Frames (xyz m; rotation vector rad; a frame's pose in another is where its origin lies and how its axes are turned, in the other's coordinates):
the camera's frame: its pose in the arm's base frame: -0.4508 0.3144 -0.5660 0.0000 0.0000 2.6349
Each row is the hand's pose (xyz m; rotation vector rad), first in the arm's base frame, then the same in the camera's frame.
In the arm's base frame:
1: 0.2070 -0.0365 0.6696 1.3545 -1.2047 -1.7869
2: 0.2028 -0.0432 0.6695 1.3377 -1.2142 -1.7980
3: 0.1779 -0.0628 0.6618 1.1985 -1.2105 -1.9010
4: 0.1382 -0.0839 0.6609 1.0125 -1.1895 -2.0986
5: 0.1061 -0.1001 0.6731 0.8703 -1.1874 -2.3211
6: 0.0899 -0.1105 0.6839 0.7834 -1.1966 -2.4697
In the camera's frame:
1: -0.7454 -0.0124 1.2356 0.7269 1.4184 1.0595
2: -0.7450 -0.0045 1.2355 0.7369 1.4028 1.0562
3: -0.7328 0.0247 1.2278 0.7521 1.2632 1.0581
4: -0.7083 0.0624 1.2269 0.7426 1.0573 0.9985
5: -0.6881 0.0922 1.2391 0.7255 0.8881 0.8657
6: -0.6790 0.1091 1.2499 0.7174 0.7892 0.7600

